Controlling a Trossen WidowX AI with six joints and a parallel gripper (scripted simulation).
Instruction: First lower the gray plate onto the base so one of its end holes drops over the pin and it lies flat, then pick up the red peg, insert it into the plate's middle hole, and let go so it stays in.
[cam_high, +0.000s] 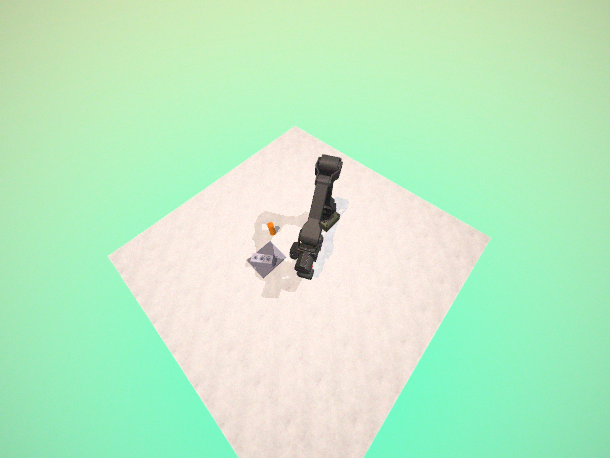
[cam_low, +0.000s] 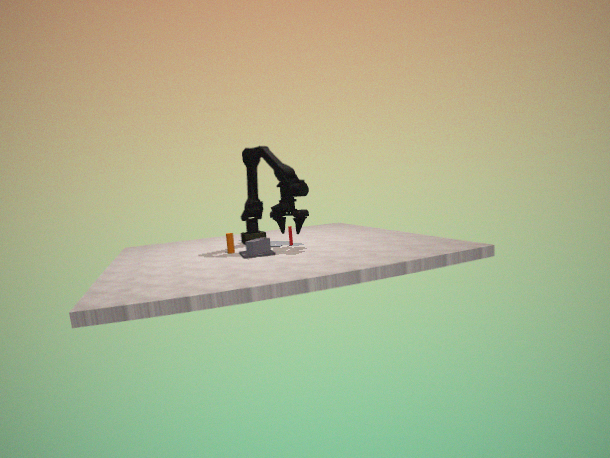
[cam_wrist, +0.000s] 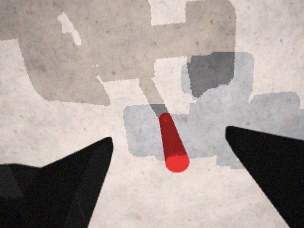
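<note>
The red peg is 10 mm below my gripper tip. Also, from my gripper tip: dark square base 140 mm ahead, 140 mm to the right, 40 mm below; then gray plate 160 mm ahead, 150 mm to the right; then orange cylinder 40 mm ahead, 260 mm to the right, 10 mm below.
</note>
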